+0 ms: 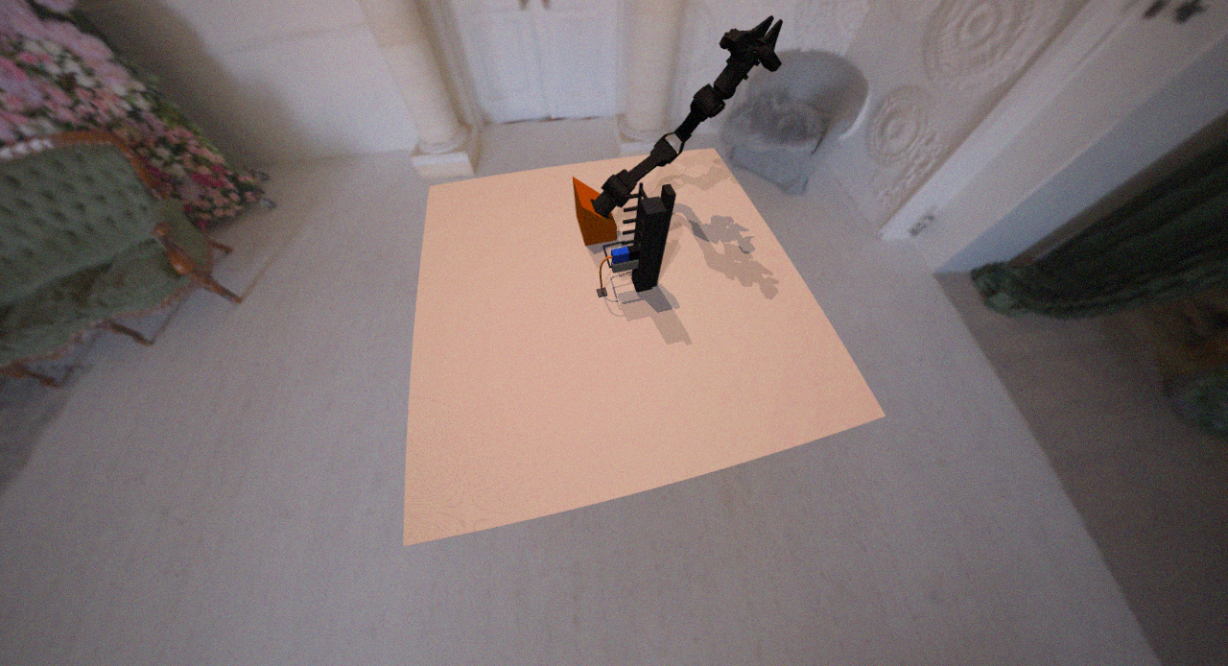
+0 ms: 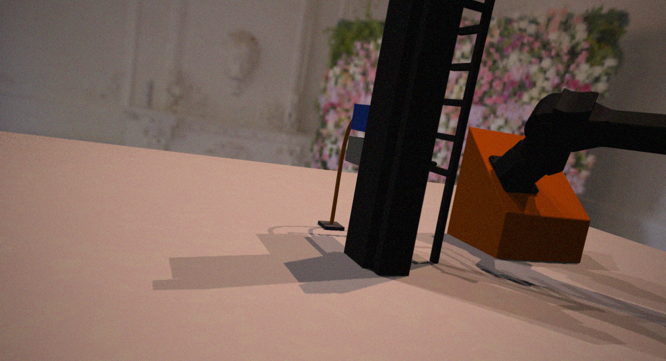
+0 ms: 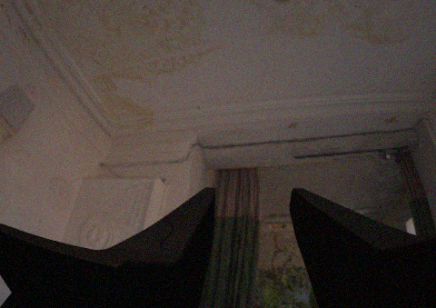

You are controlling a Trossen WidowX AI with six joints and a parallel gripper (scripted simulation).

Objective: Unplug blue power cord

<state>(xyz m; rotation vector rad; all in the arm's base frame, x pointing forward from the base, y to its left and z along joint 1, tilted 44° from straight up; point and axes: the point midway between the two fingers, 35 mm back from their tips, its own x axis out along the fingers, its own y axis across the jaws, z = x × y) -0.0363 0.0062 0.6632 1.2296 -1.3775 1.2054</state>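
My gripper tip is now 28 cm short of the blue plug, 47 cm to the left of it and 45 cm above it. From my gripper tip the other things lie so: dark pad: 28 cm ahead, 55 cm to the right, 62 cm below.
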